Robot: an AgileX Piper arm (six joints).
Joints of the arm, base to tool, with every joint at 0 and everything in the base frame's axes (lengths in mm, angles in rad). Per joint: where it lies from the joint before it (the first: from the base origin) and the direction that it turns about. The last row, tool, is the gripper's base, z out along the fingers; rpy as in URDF.
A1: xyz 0 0 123 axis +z
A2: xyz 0 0 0 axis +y
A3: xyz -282.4 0 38.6 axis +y
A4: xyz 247.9 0 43.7 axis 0.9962 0 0.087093
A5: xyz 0 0 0 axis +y
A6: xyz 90.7 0 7.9 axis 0.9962 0 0.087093
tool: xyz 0 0 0 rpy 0 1.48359 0
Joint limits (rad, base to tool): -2.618..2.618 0..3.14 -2.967..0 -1.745..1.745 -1.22..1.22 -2.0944..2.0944
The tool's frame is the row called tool.
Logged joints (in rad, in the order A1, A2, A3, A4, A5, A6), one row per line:
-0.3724 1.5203 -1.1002 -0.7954 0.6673 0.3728
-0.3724 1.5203 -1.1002 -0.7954 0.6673 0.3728
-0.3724 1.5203 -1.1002 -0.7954 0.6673 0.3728
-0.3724 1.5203 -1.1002 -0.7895 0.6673 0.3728
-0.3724 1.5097 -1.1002 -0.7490 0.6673 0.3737
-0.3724 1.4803 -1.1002 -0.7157 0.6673 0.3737
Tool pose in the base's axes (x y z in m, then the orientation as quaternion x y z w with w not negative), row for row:
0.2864 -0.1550 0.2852 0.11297 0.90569 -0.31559 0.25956
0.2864 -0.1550 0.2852 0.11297 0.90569 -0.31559 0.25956
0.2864 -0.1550 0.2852 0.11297 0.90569 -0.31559 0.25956
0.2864 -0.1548 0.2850 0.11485 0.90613 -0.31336 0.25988
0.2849 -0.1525 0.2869 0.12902 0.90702 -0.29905 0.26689
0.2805 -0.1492 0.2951 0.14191 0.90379 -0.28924 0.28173
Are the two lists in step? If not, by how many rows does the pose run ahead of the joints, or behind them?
They are in step.
